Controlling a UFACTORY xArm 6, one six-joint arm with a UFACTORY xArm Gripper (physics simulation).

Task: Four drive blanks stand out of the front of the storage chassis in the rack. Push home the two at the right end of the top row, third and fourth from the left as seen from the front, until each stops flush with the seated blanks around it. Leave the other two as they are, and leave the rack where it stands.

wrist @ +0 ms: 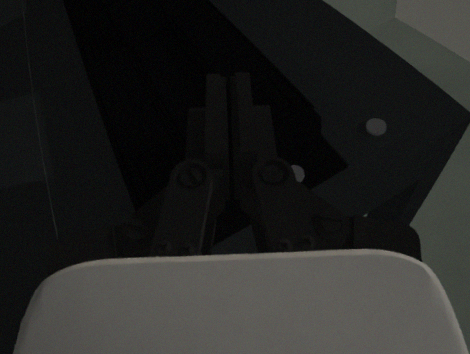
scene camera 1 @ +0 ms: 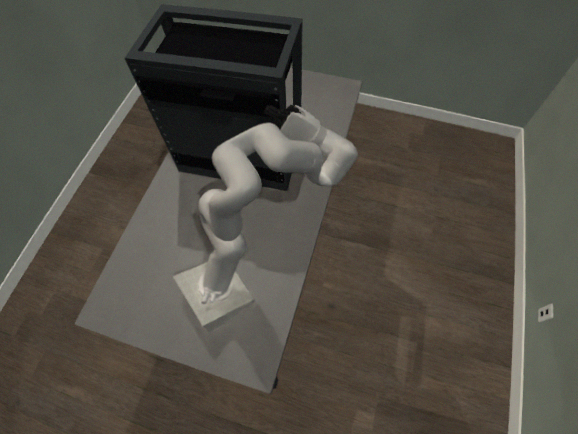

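Seen in the pictures: gripper, fingertip midpoint: [wrist: 228,101] [scene camera 1: 265,108]; arm's base, origin of the base link: [scene camera 1: 215,286].
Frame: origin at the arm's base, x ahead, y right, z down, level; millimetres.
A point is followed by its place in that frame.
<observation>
The dark rack [scene camera 1: 205,67] @(x 495, y -78, z -546 mm) stands at the back left of the scene view. In the wrist view a corner post of the rack [wrist: 350,100] @(x 490, y 117, z -504 mm) with pale round studs crosses the right side. The storage chassis front is in deep shadow and the drive blanks cannot be made out in either view. My gripper [scene camera 1: 269,109] @(x 459, y 109, z -448 mm) [wrist: 228,101] @(x 459, y 109, z -448 mm) is shut, with its two fingers side by side and nothing between them. It is at the rack's front near the right post, with its tips over a black, unlit area in the wrist view. Whether the tips touch anything cannot be told.
The rack and the arm's pale base plate [scene camera 1: 227,312] @(x -82, y 72, z -5 mm) stand on a grey mat [scene camera 1: 150,280] @(x -14, y -280, z 75 mm). The arm [scene camera 1: 240,175] @(x 131, y 140, z -561 mm) bends over the mat and hides part of the rack's front. Green walls with white skirting [scene camera 1: 440,117] run behind and to the right.
</observation>
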